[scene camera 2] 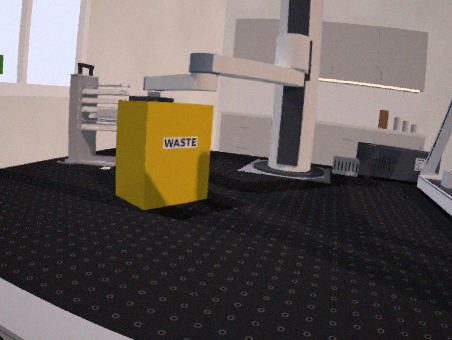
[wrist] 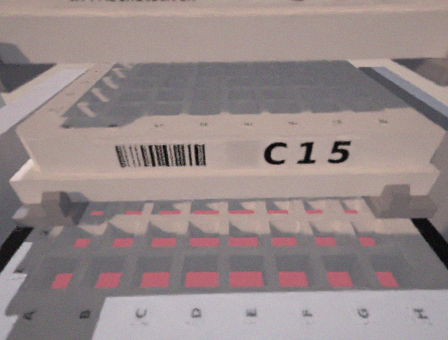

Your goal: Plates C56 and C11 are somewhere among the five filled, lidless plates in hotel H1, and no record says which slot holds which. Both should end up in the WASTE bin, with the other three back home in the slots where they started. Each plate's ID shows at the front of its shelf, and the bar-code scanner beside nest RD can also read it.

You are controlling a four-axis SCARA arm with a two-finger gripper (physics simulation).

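Frame: origin at the arm's base, x down, y right, z back, level; metres.
Seen in the pictures: gripper, between the fingertips: (scene camera 2: 105, 111) (wrist: 223, 94); arm's base, origin of its link: (scene camera 2: 288, 173).
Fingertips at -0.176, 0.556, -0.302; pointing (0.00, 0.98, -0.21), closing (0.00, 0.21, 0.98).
Offsets run from my fingertips to a thing's top centre, as dx, dy, dz. "spot": to the spot under its first point.
My gripper (wrist: 223, 94) is shut on a plate with pink wells @(+0.005, -0.023, +0.005) (wrist: 204, 279); its finger blocks show at both sides. The held plate's row letters A to H face the camera, but its ID does not show. Just beyond and above it, plate C15 @(-0.015, +0.003, -0.001) (wrist: 220, 157) sits in the hotel, bar code and ID facing me. The lower front edge of another plate or shelf @(spot: -0.032, -0.059, +0.013) (wrist: 225, 37) crosses the top, its ID cut off. In the scene view hotel H1 (scene camera 2: 82, 132) stands at the left, and the yellow WASTE bin @(-0.037, -0.356, -0.247) (scene camera 2: 175, 170) hides the fingers and held plate.
The arm (scene camera 2: 250, 70) reaches left from its column (scene camera 2: 292, 125), with the gripper's dark housing behind the bin's top edge. A dark grey box-shaped device @(spot: +0.096, -0.907, +0.337) (scene camera 2: 387, 162) and a small slotted grey block @(spot: +0.132, -0.757, +0.347) (scene camera 2: 345, 166) stand right of the column. A pale frame (scene camera 2: 437, 192) stands at the far right.
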